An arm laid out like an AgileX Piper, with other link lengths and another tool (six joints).
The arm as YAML. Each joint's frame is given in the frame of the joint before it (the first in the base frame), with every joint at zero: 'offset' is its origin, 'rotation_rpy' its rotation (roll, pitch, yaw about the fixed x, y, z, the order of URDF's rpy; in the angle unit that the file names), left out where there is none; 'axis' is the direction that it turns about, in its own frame. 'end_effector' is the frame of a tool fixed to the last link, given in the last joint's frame.
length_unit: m
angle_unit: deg
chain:
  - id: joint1
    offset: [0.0, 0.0, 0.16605]
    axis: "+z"
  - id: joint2
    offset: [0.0, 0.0, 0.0]
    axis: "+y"
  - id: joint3
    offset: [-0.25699, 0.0, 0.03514]
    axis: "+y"
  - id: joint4
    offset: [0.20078, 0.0, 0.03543]
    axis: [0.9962, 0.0, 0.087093]
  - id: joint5
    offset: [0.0, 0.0, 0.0]
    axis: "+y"
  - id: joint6
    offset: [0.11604, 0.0, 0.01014]
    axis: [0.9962, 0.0, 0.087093]
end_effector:
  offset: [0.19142, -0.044, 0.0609]
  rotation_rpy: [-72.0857, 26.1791, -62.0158]
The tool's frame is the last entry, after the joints.
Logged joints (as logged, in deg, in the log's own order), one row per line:
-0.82, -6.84, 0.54, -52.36, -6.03, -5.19
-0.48, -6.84, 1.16, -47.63, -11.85, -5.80
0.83, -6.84, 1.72, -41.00, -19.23, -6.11
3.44, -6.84, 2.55, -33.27, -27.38, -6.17
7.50, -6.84, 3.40, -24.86, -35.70, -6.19
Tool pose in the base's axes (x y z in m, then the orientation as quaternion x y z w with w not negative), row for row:
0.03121, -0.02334, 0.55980, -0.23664, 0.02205, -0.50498, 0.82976
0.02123, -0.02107, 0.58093, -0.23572, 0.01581, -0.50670, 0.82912
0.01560, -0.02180, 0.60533, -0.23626, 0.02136, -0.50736, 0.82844
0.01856, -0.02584, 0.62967, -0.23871, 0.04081, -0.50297, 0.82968
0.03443, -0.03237, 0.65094, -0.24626, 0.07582, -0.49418, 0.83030
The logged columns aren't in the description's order. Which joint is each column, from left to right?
Columns, left to right: joint2, joint1, joint6, joint5, joint3, joint4.
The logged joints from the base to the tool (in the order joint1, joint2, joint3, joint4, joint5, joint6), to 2 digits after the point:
-6.84, -0.82, -6.03, -5.19, -52.36, 0.54
-6.84, -0.48, -11.85, -5.80, -47.63, 1.16
-6.84, 0.83, -19.23, -6.11, -41.00, 1.72
-6.84, 3.44, -27.38, -6.17, -33.27, 2.55
-6.84, 7.50, -35.70, -6.19, -24.86, 3.40

